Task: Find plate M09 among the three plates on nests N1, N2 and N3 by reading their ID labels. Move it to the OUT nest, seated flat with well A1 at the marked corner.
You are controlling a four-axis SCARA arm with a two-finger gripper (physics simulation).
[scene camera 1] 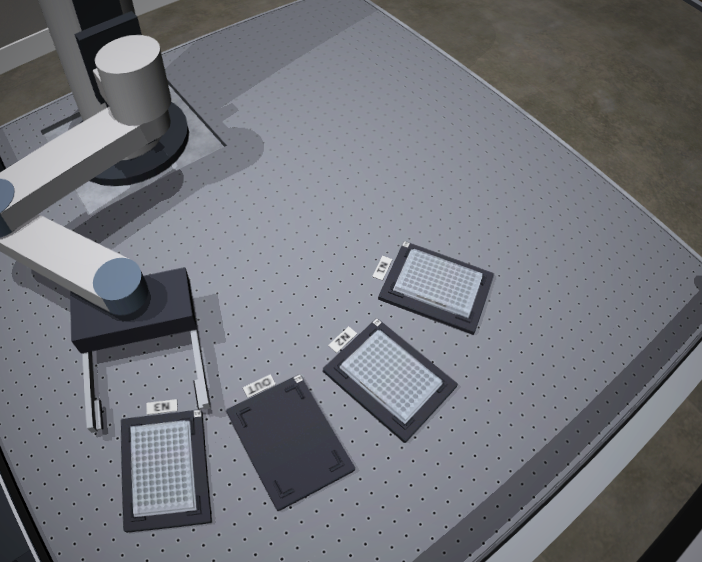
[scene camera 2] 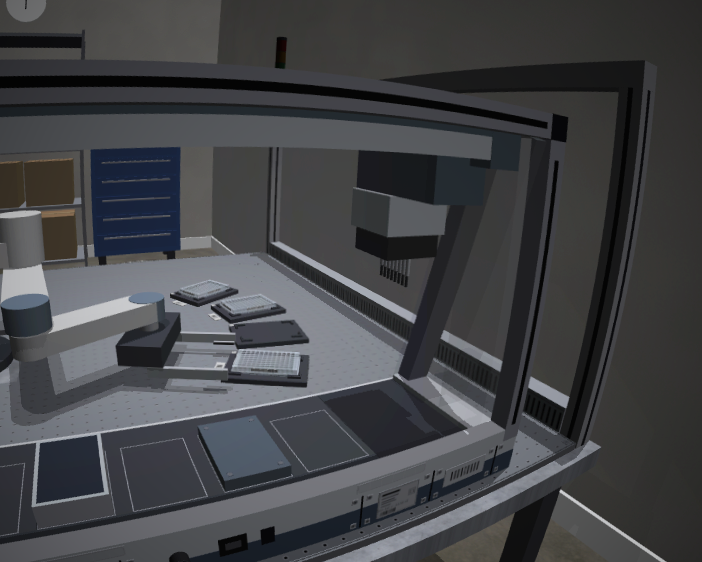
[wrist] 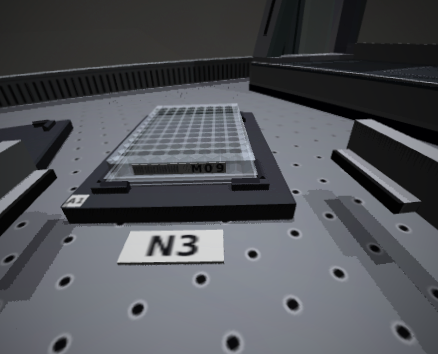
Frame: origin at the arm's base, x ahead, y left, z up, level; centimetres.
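Where they show: gripper, fingertip midpoint: (scene camera 1: 148, 418) (scene camera 2: 231, 354) (wrist: 197, 147).
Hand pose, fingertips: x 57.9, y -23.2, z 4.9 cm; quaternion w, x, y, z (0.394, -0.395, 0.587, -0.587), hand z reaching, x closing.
Things, the pixels of their centre, and the offset from my fingertips. "spot": a spot on its surface instead.
- Plate M09, body centre: (wrist: 191, 132) (scene camera 1: 161, 467) dx +6.5, dy -2.1, dz -1.7 cm
- nest N3, body centre: (wrist: 192, 144) (scene camera 1: 163, 469) (scene camera 2: 266, 367) dx +6.5, dy -2.1, dz -2.8 cm
- OUT nest, body centre: (scene camera 1: 289, 439) (scene camera 2: 267, 332) dx +13.0, dy +14.7, dz -2.8 cm
- Nest N2, surface spot: (scene camera 1: 336, 370) spot: dx +8.6, dy +26.4, dz -2.3 cm
- nest N1, surface spot: (scene camera 1: 483, 292) spot: dx +11.9, dy +54.0, dz -2.5 cm
Plate M09 (scene camera 1: 162, 466) (scene camera 2: 266, 362) (wrist: 182, 137), clear with a grid of wells, lies on nest N3 (scene camera 1: 203, 497) (scene camera 2: 304, 374) (wrist: 175, 210); its ID label reads M09 in the wrist view. The nest's A1 mark is at its near left corner there. My gripper (scene camera 1: 149, 409) (scene camera 2: 225, 357) (wrist: 197, 147) is open and empty, its fingers wide apart, pointing at nest N3 from its labelled side. The OUT nest (scene camera 1: 290, 441) (scene camera 2: 270, 333) (wrist: 52, 137) is bare, with four corner brackets and a small white corner mark in scene camera 1. The plate's A1 well cannot be made out.
Nest N2 (scene camera 1: 336, 370) holds a plate (scene camera 1: 391, 375) (scene camera 2: 248, 305), and nest N1 (scene camera 1: 483, 292) holds another plate (scene camera 1: 439, 281) (scene camera 2: 204, 289); their IDs are unreadable. The OUT nest lies between N3 and N2. A deck with a blue-grey block (scene camera 2: 242, 450) stands beyond N3's side.
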